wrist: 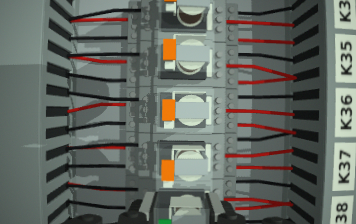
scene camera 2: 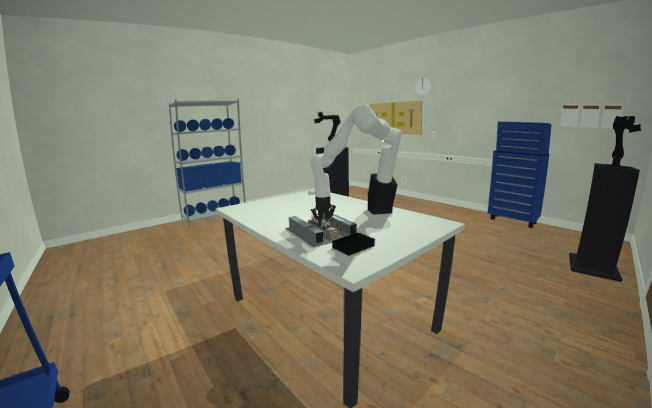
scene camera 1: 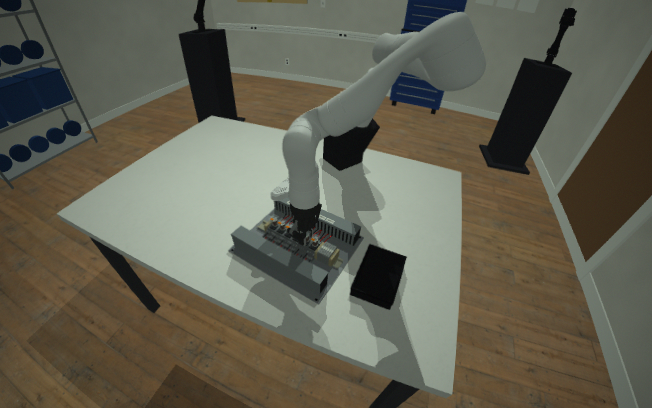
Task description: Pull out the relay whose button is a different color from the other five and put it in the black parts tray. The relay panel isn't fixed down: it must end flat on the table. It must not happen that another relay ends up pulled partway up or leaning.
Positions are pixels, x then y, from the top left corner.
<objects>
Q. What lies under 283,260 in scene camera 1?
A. A grey relay panel.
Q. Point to a grey relay panel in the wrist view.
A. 50,165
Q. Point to a black parts tray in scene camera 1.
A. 379,278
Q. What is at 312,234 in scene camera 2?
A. A grey relay panel.
</objects>
